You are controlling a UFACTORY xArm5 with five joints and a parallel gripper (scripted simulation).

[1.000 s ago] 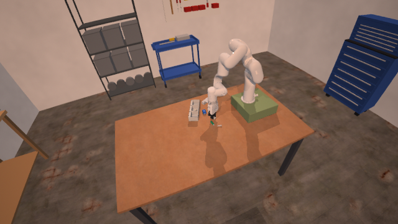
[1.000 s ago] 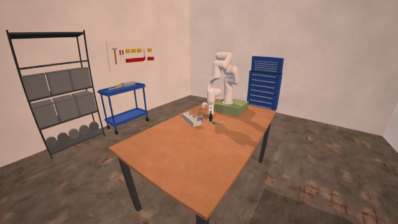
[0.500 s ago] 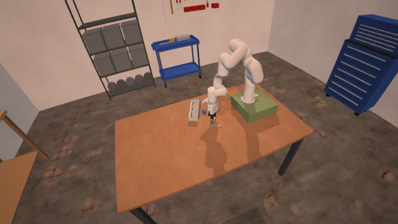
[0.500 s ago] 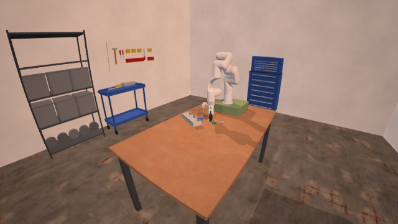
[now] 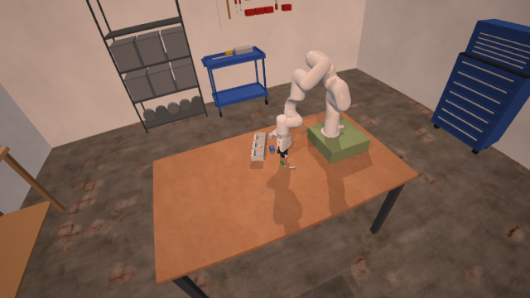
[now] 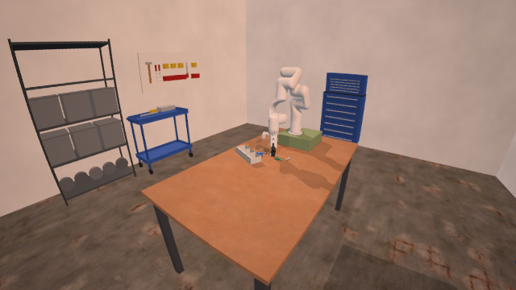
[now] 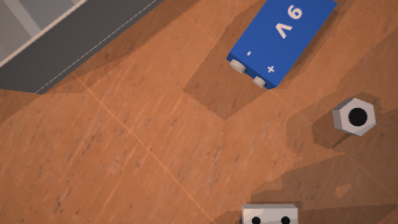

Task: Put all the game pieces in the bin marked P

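The bin marked P is 120 mm ahead of my hand and 150 mm to the right of it. The rest, counted from my hand: green piece 40 mm ahead, 70 mm to the left, 20 mm below; hex nut 10 mm behind, 80 mm to the right, 20 mm below; blue block battery 50 mm ahead, 90 mm to the right, 20 mm below.
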